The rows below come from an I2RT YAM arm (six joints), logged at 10 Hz.
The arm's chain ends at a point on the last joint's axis. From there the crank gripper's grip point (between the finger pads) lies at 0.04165 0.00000 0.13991 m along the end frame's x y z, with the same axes.
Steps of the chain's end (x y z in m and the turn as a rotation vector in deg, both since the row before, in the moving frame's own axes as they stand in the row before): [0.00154, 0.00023, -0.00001, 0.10, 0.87, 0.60]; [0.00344, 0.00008, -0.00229, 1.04, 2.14, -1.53]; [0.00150, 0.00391, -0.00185, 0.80, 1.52, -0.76]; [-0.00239, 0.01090, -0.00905, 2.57, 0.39, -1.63]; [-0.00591, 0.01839, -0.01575, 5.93, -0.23, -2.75]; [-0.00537, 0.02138, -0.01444, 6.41, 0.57, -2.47]
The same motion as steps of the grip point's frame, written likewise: [0.00366, 0.00043, -0.00066, 0.10, 0.87, 0.60]; [0.00859, -0.00363, -0.00398, 1.04, 2.14, -1.53]; [0.00518, 0.00139, -0.00302, 0.80, 1.52, -0.76]; [-0.00155, 0.00344, -0.00950, 2.57, 0.39, -1.63]; [-0.00687, 0.00195, -0.01644, 5.93, -0.23, -2.75]; [-0.00436, 0.00397, -0.01584, 6.41, 0.57, -2.47]
